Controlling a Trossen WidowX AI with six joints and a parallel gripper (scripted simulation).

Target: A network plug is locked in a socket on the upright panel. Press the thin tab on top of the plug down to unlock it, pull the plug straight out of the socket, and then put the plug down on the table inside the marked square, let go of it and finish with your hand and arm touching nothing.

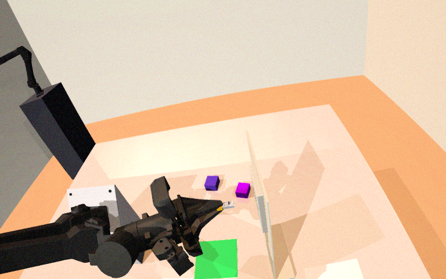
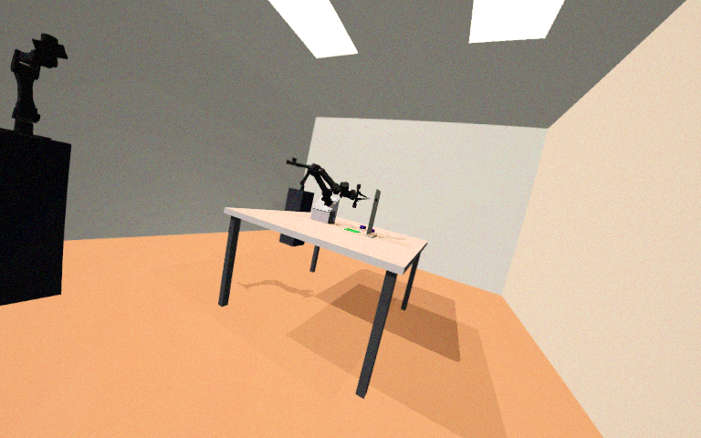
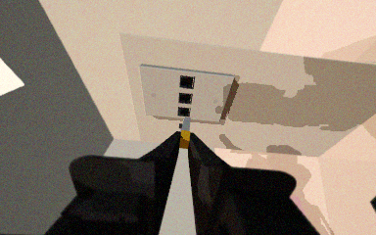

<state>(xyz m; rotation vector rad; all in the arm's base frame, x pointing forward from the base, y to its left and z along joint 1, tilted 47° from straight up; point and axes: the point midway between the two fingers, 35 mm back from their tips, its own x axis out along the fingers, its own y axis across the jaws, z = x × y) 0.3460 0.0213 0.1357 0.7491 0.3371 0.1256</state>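
Right now the green marked square is 28 cm below my gripper tip, 8 cm behind it and 2 cm to the left of it. From my gripper tip the other things lie so: upright panel (11 cm below, 8 cm ahead, 1 cm to the left); network plug (1 cm ahead).
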